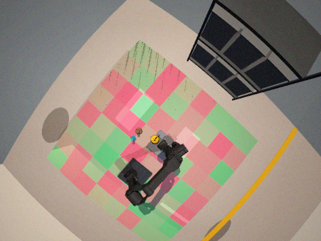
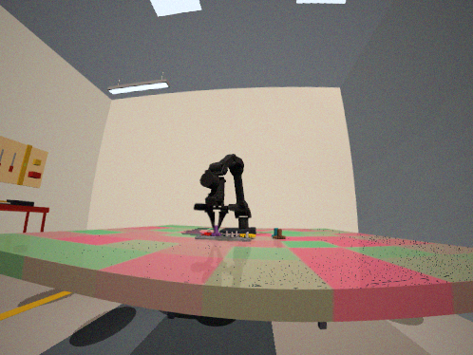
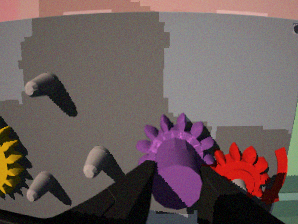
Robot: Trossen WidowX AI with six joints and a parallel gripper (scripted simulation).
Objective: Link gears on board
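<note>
My gripper tip is 1 cm above the purple gear. Also, from my gripper tip: red arrow (6 cm to the right, 3 cm below, 1 cm behind); yellow gear (13 cm to the left, 3 cm behind, 2 cm below); red gear (4 cm to the right, 2 cm below, 1 cm behind).
</note>
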